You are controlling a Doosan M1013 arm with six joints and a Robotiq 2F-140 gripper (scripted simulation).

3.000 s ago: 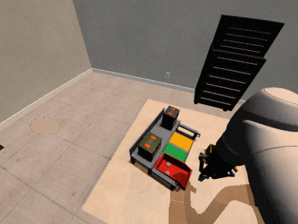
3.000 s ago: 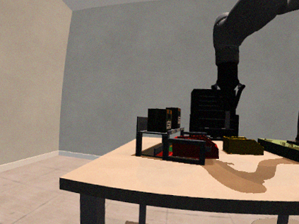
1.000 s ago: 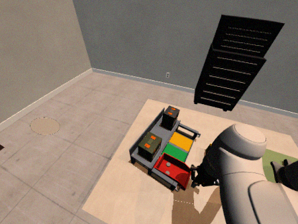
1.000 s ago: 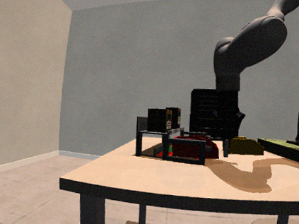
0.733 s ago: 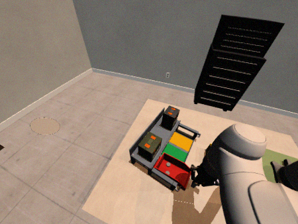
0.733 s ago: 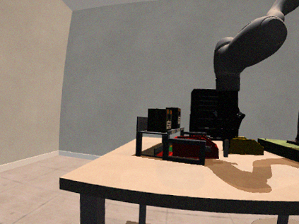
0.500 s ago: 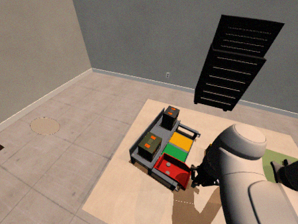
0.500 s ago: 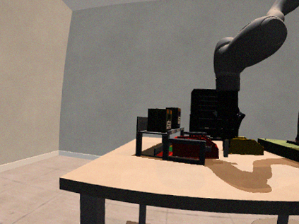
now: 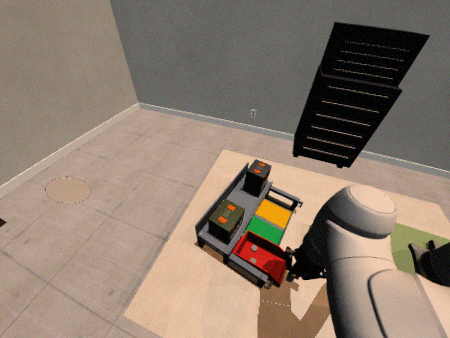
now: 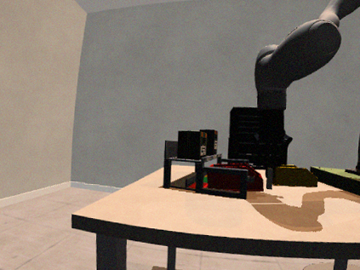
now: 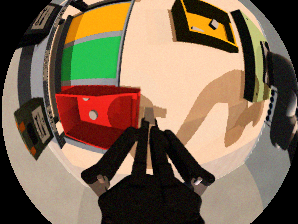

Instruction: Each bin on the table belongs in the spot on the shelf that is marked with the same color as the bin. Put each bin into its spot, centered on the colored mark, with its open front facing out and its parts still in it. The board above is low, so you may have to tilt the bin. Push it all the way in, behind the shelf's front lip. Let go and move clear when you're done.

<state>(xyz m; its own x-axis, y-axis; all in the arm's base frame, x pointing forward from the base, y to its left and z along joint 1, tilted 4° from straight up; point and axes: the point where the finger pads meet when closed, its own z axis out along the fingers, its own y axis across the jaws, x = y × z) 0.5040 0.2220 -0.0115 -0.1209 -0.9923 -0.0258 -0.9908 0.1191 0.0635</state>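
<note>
My gripper is now 110 mm short of the red bin and 10 mm to the left of it. Also, from my hand: yellow bin (220 mm to the right, 140 mm behind, 20 mm below); then dark box (260 mm to the right, 230 mm ahead, 110 mm above).
</note>
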